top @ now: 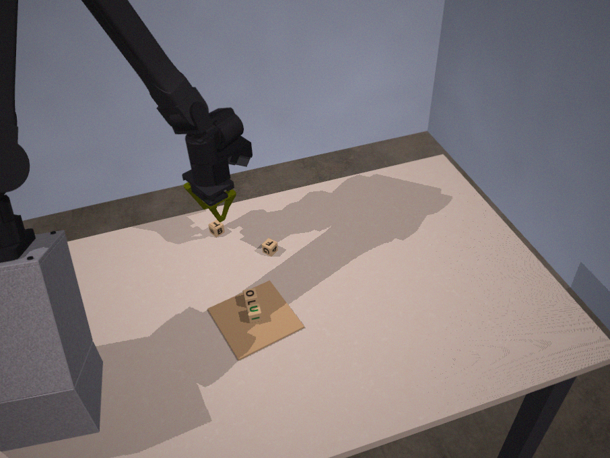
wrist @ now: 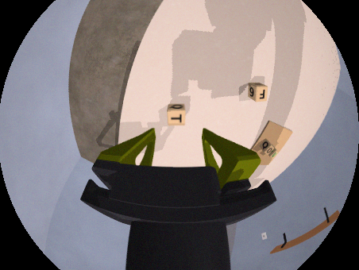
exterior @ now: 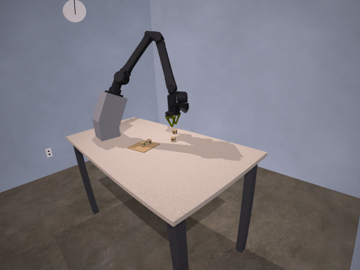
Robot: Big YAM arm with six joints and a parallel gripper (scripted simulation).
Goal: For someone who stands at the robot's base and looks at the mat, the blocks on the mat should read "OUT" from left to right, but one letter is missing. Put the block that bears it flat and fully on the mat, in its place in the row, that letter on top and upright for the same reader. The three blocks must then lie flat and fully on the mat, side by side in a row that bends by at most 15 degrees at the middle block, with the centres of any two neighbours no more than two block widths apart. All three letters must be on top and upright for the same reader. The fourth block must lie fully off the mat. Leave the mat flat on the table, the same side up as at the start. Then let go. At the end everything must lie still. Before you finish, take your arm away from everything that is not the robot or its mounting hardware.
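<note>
My gripper is now 50 mm above the T block. Round my hand: U block: 260 mm to the right, 50 mm below, 40 mm ahead; mat: 260 mm to the right, 60 mm below, 40 mm ahead.
</note>
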